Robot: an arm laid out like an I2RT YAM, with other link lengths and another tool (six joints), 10 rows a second.
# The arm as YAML. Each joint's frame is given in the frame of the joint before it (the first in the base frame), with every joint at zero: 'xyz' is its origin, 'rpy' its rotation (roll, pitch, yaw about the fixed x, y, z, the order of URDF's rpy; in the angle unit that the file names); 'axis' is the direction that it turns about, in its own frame. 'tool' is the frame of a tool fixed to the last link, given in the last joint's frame.
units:
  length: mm
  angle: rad
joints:
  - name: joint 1
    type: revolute
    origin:
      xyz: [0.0, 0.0, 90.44]
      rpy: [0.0, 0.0, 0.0]
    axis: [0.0, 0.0, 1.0]
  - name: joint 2
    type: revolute
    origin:
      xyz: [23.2, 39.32, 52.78]
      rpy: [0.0, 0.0, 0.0]
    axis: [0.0, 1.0, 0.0]
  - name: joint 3
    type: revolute
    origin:
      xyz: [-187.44, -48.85, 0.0]
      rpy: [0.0, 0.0, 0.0]
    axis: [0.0, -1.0, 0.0]
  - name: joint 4
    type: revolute
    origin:
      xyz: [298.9, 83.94, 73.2]
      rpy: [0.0, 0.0, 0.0]
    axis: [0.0, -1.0, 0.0]
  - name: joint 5
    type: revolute
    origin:
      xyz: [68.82, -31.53, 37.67]
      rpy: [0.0, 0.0, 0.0]
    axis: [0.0, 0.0, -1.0]
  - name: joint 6
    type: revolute
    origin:
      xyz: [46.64, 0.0, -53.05]
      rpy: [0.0, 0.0, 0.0]
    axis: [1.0, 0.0, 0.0]
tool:
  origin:
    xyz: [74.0, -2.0, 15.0]
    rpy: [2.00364, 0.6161, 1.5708]
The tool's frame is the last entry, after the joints.
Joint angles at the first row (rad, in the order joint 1, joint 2, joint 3, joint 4, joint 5, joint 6):
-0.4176, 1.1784, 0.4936, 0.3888, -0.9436, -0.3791
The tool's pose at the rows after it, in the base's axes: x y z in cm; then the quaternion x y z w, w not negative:
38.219 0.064 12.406 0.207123 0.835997 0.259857 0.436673
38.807 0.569 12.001 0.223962 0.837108 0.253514 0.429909
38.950 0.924 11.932 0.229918 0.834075 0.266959 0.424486
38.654 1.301 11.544 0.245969 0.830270 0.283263 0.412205
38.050 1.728 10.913 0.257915 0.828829 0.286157 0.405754
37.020 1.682 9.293 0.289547 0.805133 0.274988 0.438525
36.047 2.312 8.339 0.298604 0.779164 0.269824 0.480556
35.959 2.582 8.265 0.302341 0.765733 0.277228 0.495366
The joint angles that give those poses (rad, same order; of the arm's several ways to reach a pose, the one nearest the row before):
-0.3833, 1.2163, 0.4608, 0.4342, -0.9609, -0.3355
-0.3521, 1.2410, 0.4723, 0.4456, -0.9024, -0.3074
-0.3405, 1.2584, 0.4713, 0.4879, -0.9028, -0.2592
-0.3303, 1.2526, 0.4419, 0.5328, -0.8966, -0.1895
-0.3191, 1.2241, 0.3960, 0.5539, -0.8754, -0.1588
-0.3041, 1.2282, 0.2869, 0.7596, -0.7749, -0.0959
-0.2702, 1.2899, 0.2196, 0.9932, -0.6862, -0.0623
-0.2538, 1.3539, 0.2227, 1.1072, -0.6563, -0.0310

